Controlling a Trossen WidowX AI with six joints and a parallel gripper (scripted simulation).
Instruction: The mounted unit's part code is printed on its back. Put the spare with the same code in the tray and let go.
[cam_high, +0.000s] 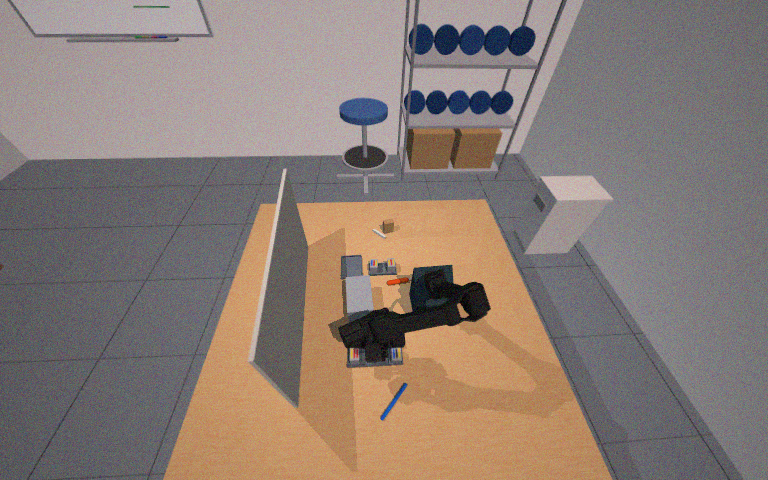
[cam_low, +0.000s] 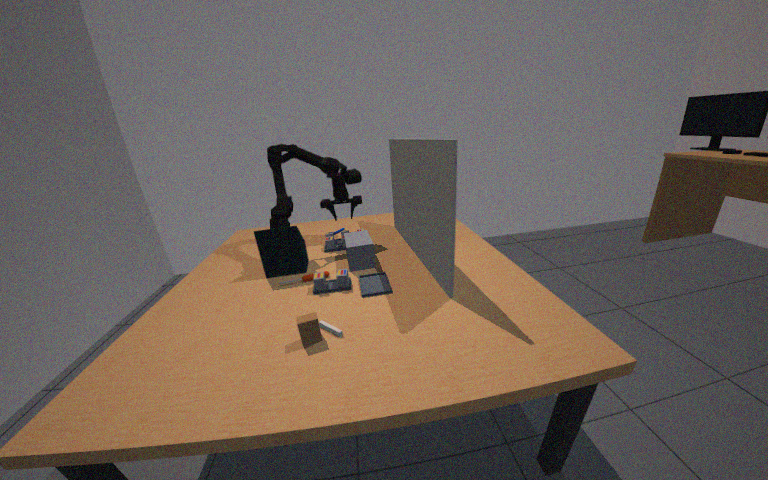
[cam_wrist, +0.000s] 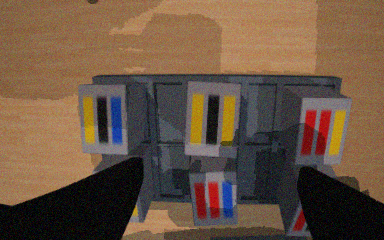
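Now: gripper tip 7 cm above the grey spare. Round my gripper tip: grey mounted unit 5 cm ahead, 21 cm to the right, 6 cm below; then tall grey panel 29 cm ahead, 21 cm to the right, 11 cm above; then blue pen 6 cm behind, 14 cm to the left, 11 cm below.
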